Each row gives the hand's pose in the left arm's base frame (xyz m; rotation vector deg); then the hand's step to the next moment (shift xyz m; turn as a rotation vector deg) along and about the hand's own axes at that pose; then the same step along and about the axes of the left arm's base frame.
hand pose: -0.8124 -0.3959 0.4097 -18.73 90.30 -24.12
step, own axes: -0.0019 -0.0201 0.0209 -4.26 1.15 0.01
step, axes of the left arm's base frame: 0.0200 -0.0184 0.0104 0.28 2.96 3.26
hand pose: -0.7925 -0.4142 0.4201 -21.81 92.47 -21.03
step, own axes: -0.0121 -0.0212 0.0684 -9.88 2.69 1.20
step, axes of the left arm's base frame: 0.0696 -0.0140 0.0153 1.82 6.87 7.46
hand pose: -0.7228 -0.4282 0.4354 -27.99 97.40 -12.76
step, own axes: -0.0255 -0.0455 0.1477 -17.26 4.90 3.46
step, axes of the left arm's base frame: 0.1557 -0.0111 0.0132 4.48 12.36 12.69
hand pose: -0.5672 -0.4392 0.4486 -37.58 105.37 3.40
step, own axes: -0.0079 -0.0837 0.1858 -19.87 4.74 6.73
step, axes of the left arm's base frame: 0.2001 -0.0023 -0.0393 7.93 14.43 13.84
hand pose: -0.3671 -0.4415 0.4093 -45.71 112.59 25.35
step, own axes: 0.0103 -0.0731 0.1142 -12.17 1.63 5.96
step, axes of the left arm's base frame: 0.1192 0.0113 -0.0644 6.90 9.01 7.58
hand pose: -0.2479 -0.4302 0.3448 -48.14 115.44 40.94
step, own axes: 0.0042 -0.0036 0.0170 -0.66 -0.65 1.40
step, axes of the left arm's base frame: 0.0088 0.0089 -0.0128 1.44 0.82 -0.26
